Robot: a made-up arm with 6 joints. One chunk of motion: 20 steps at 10 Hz.
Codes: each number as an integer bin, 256 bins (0 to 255) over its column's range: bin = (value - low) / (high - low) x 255, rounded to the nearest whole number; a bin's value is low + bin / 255 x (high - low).
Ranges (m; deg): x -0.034..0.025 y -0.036..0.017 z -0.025..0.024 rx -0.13..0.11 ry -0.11..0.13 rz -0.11..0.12
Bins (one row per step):
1: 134 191 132 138 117 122
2: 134 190 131 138 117 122
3: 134 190 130 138 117 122
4: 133 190 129 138 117 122
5: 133 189 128 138 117 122
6: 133 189 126 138 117 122
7: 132 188 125 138 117 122
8: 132 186 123 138 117 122
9: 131 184 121 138 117 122
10: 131 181 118 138 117 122
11: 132 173 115 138 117 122
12: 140 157 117 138 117 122
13: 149 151 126 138 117 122
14: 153 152 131 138 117 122
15: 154 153 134 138 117 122
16: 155 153 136 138 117 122
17: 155 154 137 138 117 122
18: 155 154 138 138 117 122
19: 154 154 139 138 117 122
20: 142 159 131 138 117 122
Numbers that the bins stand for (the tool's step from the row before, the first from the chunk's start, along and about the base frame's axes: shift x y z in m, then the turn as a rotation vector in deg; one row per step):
1: -0.00300 0.00370 0.00036 0.000 0.000 0.000
2: -0.00300 0.00349 0.00017 0.000 0.000 0.000
3: -0.00300 0.00349 -0.00002 0.000 0.000 0.000
4: -0.00323 0.00349 -0.00021 0.000 0.000 0.000
5: -0.00323 0.00328 -0.00040 0.000 0.000 0.000
6: -0.00323 0.00328 -0.00079 0.000 0.000 0.000
7: -0.00346 0.00307 -0.00098 0.000 0.000 0.000
8: -0.00346 0.00266 -0.00136 0.000 0.000 0.000
9: -0.00369 0.00224 -0.00175 0.000 0.000 0.000
10: -0.00369 0.00162 -0.00233 0.000 0.000 0.000
11: -0.00346 -0.00004 -0.00290 0.000 0.000 0.000
12: -0.00161 -0.00337 -0.00252 0.000 0.000 0.000
13: 0.00047 -0.00462 -0.00079 0.000 0.000 0.000
14: 0.00140 -0.00441 0.00017 0.000 0.000 0.000
15: 0.00163 -0.00420 0.00075 0.000 0.000 0.000
16: 0.00186 -0.00420 0.00113 0.000 0.000 0.000
17: 0.00186 -0.00399 0.00133 0.000 0.000 0.000
18: 0.00186 -0.00399 0.00152 0.000 0.000 0.000
19: 0.00163 -0.00399 0.00171 0.000 0.000 0.000
20: -0.00115 -0.00295 0.00017 0.000 0.000 0.000

